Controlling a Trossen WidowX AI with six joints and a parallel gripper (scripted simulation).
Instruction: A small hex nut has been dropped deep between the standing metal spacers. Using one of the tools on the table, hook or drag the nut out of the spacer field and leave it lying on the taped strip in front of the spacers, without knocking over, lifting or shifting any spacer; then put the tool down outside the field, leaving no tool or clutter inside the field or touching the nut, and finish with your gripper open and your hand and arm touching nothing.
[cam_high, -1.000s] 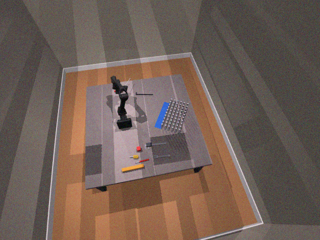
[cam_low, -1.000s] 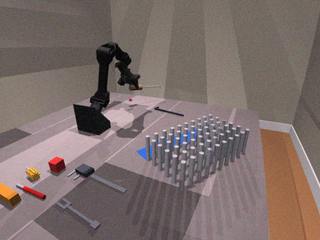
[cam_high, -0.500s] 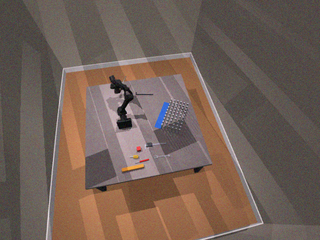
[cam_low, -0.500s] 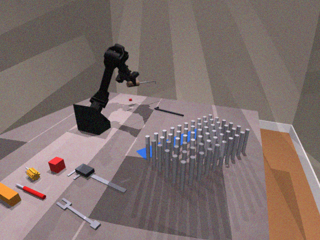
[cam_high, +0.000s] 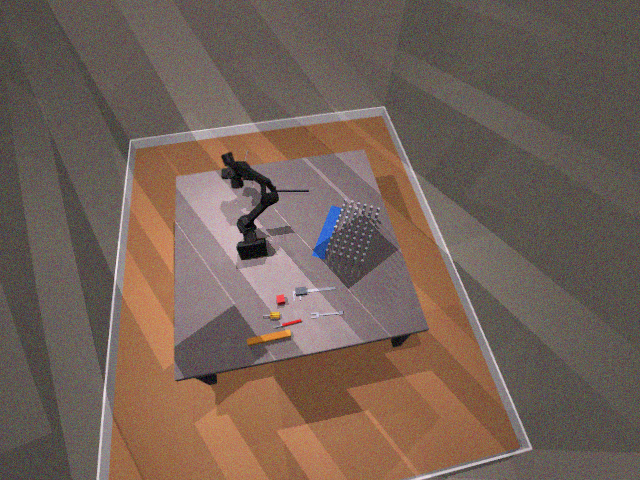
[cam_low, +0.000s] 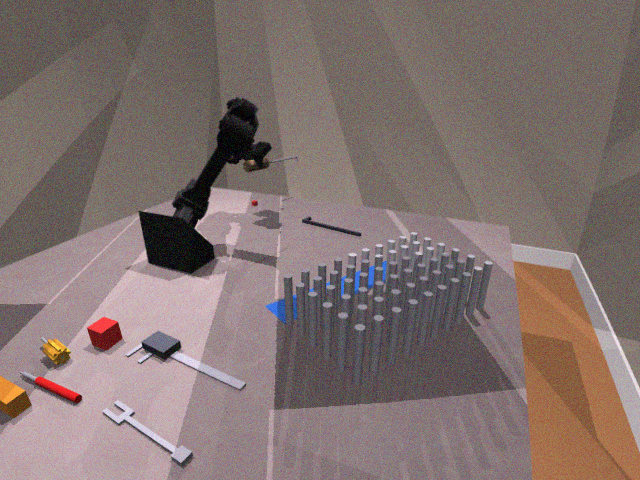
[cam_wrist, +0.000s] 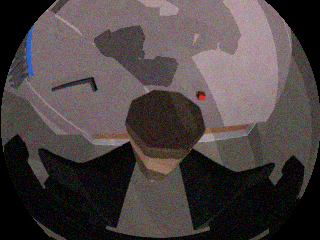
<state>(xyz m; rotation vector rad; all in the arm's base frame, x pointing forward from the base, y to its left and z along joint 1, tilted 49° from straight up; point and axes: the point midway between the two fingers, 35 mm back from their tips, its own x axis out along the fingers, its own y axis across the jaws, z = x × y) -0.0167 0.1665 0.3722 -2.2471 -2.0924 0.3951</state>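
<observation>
The brown-handled tool is 100 mm to the left of my gripper tip and 20 mm ahead of it. From my gripper tip the other things lie so: yellow piece (830 mm to the right, 160 mm below, 110 mm ahead); then blue taped strip (480 mm ahead, 350 mm to the right, 180 mm below); then red cube (750 mm to the right, 160 mm below, 160 mm ahead).
</observation>
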